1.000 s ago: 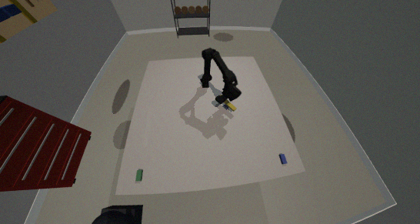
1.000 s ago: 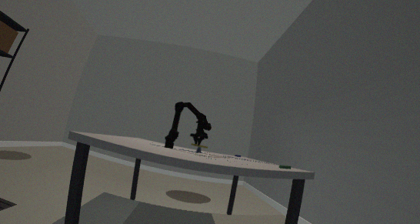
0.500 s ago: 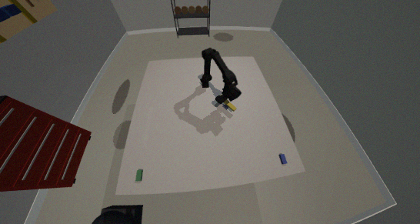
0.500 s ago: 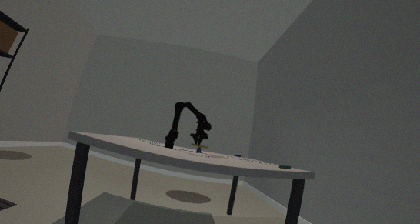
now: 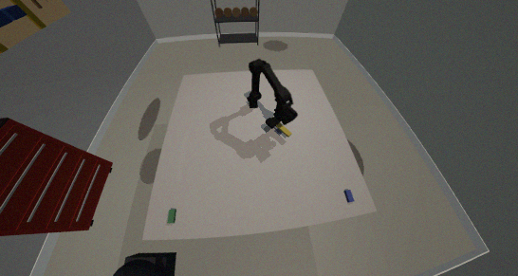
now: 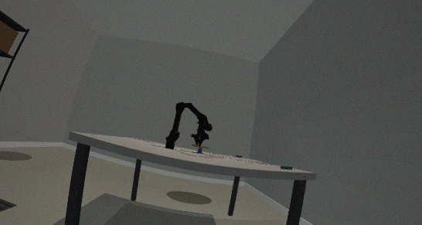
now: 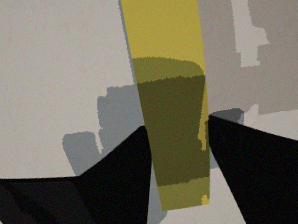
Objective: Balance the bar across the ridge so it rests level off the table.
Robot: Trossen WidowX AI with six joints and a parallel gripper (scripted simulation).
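The yellow bar is 2 cm to the left of my gripper tip and 2 cm ahead of it. From my gripper tip the other things lie so: blue block (50 cm ahead, 36 cm to the left, 5 cm below); then green block (64 cm to the right, 50 cm ahead, 5 cm below).
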